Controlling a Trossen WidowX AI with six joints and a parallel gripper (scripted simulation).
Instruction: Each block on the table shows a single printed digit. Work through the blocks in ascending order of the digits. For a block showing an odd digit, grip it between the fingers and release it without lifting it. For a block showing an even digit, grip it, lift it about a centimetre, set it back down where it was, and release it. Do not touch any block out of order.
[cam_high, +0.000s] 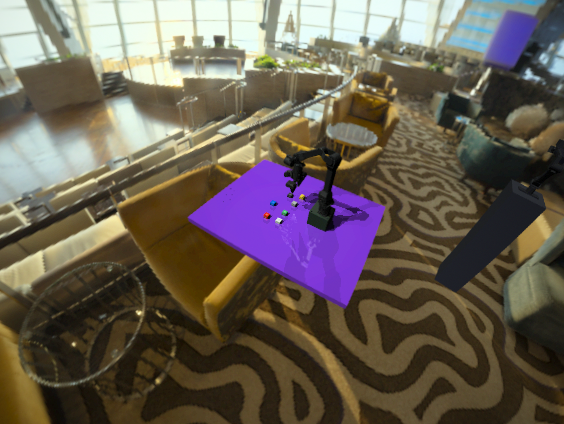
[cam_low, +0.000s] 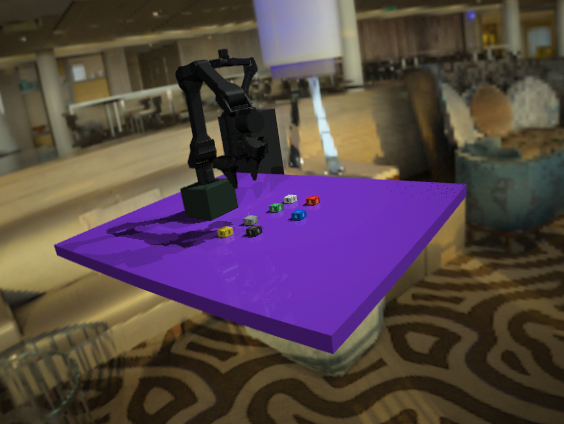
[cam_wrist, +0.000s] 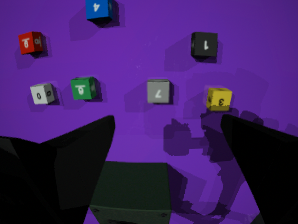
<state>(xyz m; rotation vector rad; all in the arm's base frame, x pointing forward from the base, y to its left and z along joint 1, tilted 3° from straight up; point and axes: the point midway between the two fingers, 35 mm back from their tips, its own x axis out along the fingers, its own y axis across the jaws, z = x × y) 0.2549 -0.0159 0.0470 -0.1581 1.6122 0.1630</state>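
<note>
My gripper tip is now 50 mm past the white block, 200 mm to the right of it and 110 mm above it. From my gripper tip the other things lie so: black block: 70 mm ahead, 50 mm to the right, 110 mm below; then yellow block: 100 mm to the right, 110 mm below; then grey block: 10 mm behind, 110 mm below.
</note>
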